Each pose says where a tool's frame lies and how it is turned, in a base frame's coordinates. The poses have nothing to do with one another.
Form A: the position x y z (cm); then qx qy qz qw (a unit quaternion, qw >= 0).
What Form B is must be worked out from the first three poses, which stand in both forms.
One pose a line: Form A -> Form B
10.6 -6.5 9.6 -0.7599 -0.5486 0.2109 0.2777 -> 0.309 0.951 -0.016 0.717 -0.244 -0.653 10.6 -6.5 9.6
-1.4 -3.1 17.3 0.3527 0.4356 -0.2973 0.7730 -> 0.444 -0.152 -0.883 0.767 0.574 0.286 -1.4 -3.1 17.3
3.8 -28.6 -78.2 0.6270 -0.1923 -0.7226 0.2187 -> -0.118 -0.557 -0.822 0.075 -0.830 0.552 3.8 -28.6 -78.2
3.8 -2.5 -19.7 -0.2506 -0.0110 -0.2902 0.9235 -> 0.831 -0.530 0.166 0.542 0.706 -0.456 3.8 -2.5 -19.7
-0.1 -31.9 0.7 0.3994 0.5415 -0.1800 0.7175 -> 0.349 0.174 -0.921 0.691 0.616 0.378 -0.1 -31.9 0.7
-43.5 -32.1 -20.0 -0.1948 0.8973 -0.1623 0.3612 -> -0.663 -0.467 -0.585 -0.232 0.871 -0.432 -43.5 -32.1 -20.0
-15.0 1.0 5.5 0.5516 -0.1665 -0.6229 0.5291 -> 0.168 -0.843 -0.511 0.476 -0.385 0.791 -15.0 1.0 5.5
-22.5 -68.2 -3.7 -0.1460 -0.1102 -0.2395 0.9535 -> 0.861 -0.425 0.280 0.489 0.843 -0.226 -22.5 -68.2 -3.7
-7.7 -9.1 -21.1 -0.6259 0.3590 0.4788 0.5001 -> 0.284 0.030 -0.958 -0.928 -0.242 -0.282 -7.7 -9.1 -21.1
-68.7 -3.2 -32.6 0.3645 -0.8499 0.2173 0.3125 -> -0.539 -0.484 0.690 -0.755 0.640 -0.142 -68.7 -3.2 -32.6
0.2 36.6 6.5 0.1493 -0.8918 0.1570 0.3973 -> -0.640 -0.142 0.755 -0.391 0.906 -0.161 0.2 36.6 6.5
